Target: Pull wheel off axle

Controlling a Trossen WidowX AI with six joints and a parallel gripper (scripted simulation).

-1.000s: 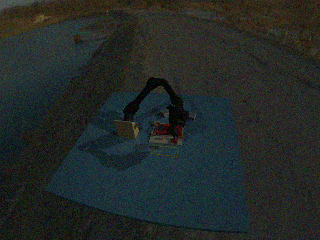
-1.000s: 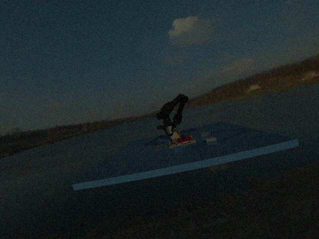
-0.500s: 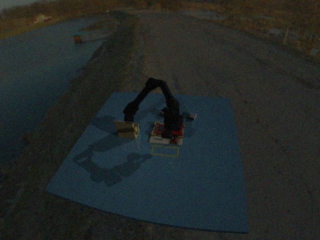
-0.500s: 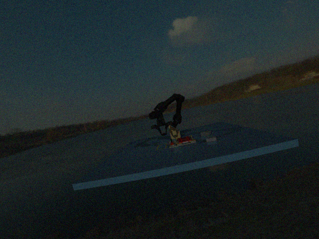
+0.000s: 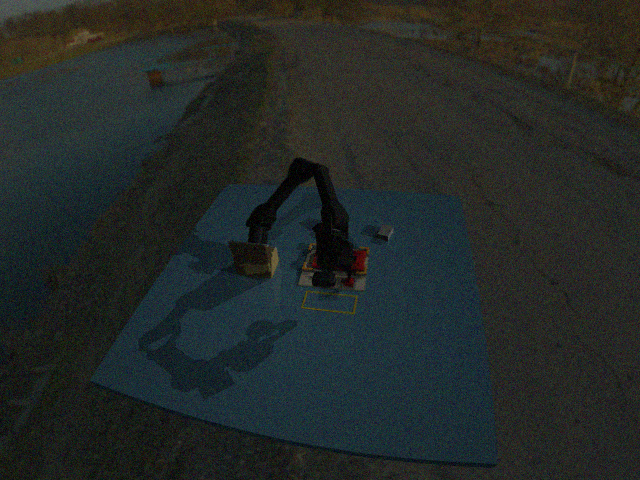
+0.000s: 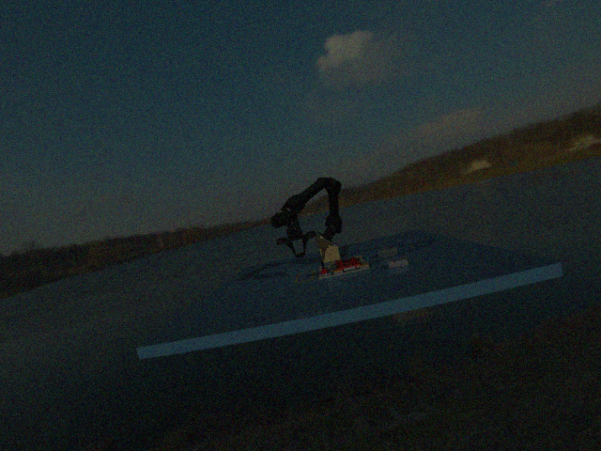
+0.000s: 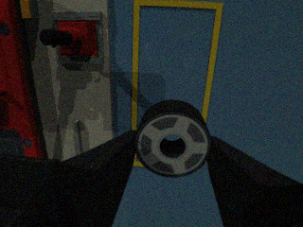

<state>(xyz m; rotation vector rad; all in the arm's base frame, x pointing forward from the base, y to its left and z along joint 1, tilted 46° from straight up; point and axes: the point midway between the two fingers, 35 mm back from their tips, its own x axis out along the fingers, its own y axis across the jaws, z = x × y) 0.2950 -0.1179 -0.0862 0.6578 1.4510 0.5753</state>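
Right now the wheel is right at my gripper tip. Also, from my gripper tip: axle (100 mm to the left, 70 mm below, 60 mm ahead); grey fixture plate (190 mm to the left, 90 mm below).
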